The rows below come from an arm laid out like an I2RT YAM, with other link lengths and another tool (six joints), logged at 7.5 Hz.
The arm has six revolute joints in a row. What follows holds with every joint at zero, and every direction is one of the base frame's. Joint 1 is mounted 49 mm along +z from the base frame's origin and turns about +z. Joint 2 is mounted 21.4 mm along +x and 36.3 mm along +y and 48.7 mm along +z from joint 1 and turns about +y. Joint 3 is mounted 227 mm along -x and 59.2 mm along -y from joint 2 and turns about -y. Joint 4 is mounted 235.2 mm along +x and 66 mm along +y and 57.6 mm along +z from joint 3 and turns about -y. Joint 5 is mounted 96.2 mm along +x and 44.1 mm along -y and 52.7 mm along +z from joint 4 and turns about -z. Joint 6 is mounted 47.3 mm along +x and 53.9 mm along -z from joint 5 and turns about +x. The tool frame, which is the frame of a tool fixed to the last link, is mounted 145 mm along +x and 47 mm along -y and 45 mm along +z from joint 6; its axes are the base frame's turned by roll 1.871, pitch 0.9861 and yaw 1.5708 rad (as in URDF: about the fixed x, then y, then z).
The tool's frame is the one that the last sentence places.
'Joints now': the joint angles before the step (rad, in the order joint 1, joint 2, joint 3, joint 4, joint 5, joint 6). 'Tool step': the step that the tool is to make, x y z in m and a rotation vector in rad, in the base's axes. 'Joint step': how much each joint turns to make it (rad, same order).
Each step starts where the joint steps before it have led.
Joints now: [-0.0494, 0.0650, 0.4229, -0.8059, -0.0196, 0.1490]
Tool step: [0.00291, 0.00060, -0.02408, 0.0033, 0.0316, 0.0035]
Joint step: [-0.0002, -0.0259, -0.0721, 0.0145, -0.0040, -0.0001]
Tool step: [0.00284, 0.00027, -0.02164, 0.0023, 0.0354, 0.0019]
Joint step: [0.0002, -0.0031, -0.0569, 0.0183, -0.0017, -0.0003]
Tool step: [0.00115, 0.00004, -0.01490, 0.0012, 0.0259, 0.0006]
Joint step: [-0.0001, -0.0003, -0.0369, 0.0107, -0.0006, -0.0004]
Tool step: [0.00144, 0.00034, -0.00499, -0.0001, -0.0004, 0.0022]
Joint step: [0.0001, -0.0104, -0.0230, 0.0130, -0.0018, -0.0012]
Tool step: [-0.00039, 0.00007, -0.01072, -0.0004, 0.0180, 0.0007]
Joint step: [0.0001, -0.0098, -0.0270, -0.0007, 0.0002, -0.0014]
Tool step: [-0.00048, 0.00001, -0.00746, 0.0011, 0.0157, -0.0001]
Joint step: [-0.0002, 0.0000, -0.0149, -0.0008, -0.0003, 0.0002]
